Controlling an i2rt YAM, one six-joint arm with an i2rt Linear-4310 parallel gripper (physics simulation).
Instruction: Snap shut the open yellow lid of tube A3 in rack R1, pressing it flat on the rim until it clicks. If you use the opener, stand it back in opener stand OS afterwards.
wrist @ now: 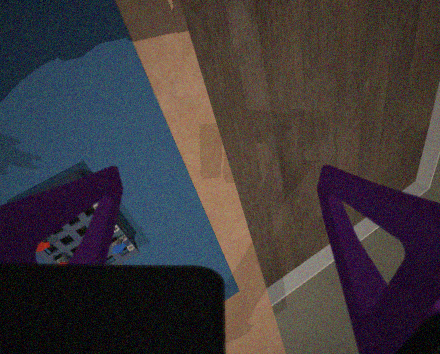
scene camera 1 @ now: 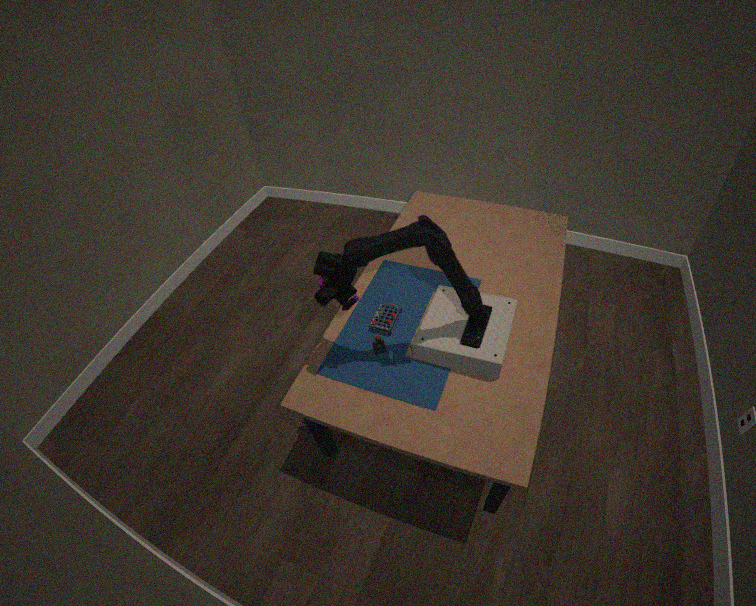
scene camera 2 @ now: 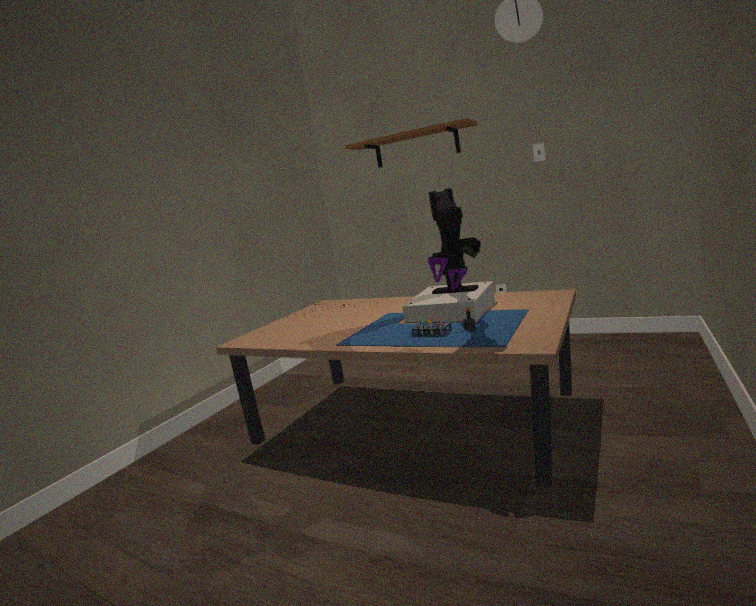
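Pixels of known places: gripper, between the fingertips: (wrist: 219, 176) (scene camera 1: 333, 300) (scene camera 2: 445, 285); arm's base, origin of its link: (scene camera 1: 476, 325) (scene camera 2: 455, 290).
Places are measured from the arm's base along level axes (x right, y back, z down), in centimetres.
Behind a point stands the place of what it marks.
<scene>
Rack R1 (scene camera 1: 384, 319) {x -3.9, y -34.8, z 5.2 cm} (scene camera 2: 431, 328) {x -4.0, y -39.2, z 5.2 cm} (wrist: 129, 231) stands on the blue mat (scene camera 1: 413, 386) {x -26.4, y -14.5, z 8.1 cm} (scene camera 2: 372, 331) {x 24.7, y -33.8, z 8.1 cm} (wrist: 125, 115) {x -12.0, y -45.9, z 8.2 cm}. It holds small tubes with red, blue and other coloured lids, too small to tell apart; which is A3 and how its yellow lid stands cannot be told. A dark stand with an orange-tipped thing (scene camera 1: 378, 344) {x -16.6, y -31.5, z 3.8 cm} (scene camera 2: 469, 320) {x -16.3, y -32.2, z 4.4 cm}, seemingly the opener in OS, stands beside the rack. My gripper (scene camera 1: 336, 297) {x -14.9, y -47.6, z -12.1 cm} (scene camera 2: 446, 284) {x -14.9, y -47.6, z -12.1 cm} (wrist: 219, 176) {x -14.9, y -47.6, z -12.1 cm} is open with nothing between its purple fingers. It hangs high, near the table's edge, off to one side of the rack. The left finger partly hides the rack in the wrist view.
The white base block (scene camera 1: 457, 361) {x -14.3, y -2.7, z 4.0 cm} (scene camera 2: 435, 311) {x 2.2, y -19.5, z 4.1 cm} under my arm stands beside the mat. The wooden table's (scene camera 1: 403, 419) {x -39.1, y -13.0, z 8.5 cm} (scene camera 2: 277, 337) {x 69.1, y -42.3, z 8.5 cm} (wrist: 182, 100) {x -10.8, y -52.6, z 8.5 cm} edge lies beneath the gripper in the wrist view, with the floor beyond. A wall shelf (scene camera 2: 413, 134) is behind the arm.
</scene>
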